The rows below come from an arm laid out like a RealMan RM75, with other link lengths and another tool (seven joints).
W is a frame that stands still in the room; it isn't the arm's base.
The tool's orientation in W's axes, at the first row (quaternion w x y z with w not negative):
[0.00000, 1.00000, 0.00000, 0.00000]
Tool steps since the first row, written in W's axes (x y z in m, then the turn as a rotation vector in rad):
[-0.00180, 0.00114, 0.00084, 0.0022, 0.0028, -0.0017]
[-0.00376, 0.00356, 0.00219, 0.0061, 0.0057, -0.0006]
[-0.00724, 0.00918, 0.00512, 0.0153, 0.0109, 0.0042]
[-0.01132, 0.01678, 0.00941, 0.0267, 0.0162, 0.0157]
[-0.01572, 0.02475, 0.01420, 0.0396, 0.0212, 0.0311]
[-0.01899, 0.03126, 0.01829, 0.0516, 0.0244, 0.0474]
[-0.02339, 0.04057, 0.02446, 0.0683, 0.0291, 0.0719]
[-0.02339, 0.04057, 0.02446, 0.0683, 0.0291, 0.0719]
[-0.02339, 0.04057, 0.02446, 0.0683, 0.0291, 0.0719]
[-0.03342, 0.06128, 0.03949, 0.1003, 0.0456, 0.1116]
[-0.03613, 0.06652, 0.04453, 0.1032, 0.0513, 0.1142]
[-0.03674, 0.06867, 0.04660, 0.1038, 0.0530, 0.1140]
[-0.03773, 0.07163, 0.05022, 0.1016, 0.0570, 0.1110]
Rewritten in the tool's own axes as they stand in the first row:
[-0.00180, -0.00114, -0.00084, 0.0022, -0.0028, 0.0017]
[-0.00376, -0.00356, -0.00219, 0.0061, -0.0057, 0.0006]
[-0.00724, -0.00918, -0.00512, 0.0153, -0.0109, -0.0042]
[-0.01132, -0.01678, -0.00941, 0.0267, -0.0162, -0.0157]
[-0.01572, -0.02475, -0.01420, 0.0396, -0.0212, -0.0311]
[-0.01899, -0.03126, -0.01829, 0.0516, -0.0244, -0.0474]
[-0.02339, -0.04057, -0.02446, 0.0683, -0.0291, -0.0719]
[-0.02339, -0.04057, -0.02446, 0.0683, -0.0291, -0.0719]
[-0.02339, -0.04057, -0.02446, 0.0683, -0.0291, -0.0719]
[-0.03342, -0.06128, -0.03949, 0.1003, -0.0456, -0.1116]
[-0.03613, -0.06652, -0.04453, 0.1032, -0.0513, -0.1142]
[-0.03674, -0.06867, -0.04660, 0.1038, -0.0530, -0.1140]
[-0.03773, -0.07163, -0.05022, 0.1016, -0.0570, -0.1110]

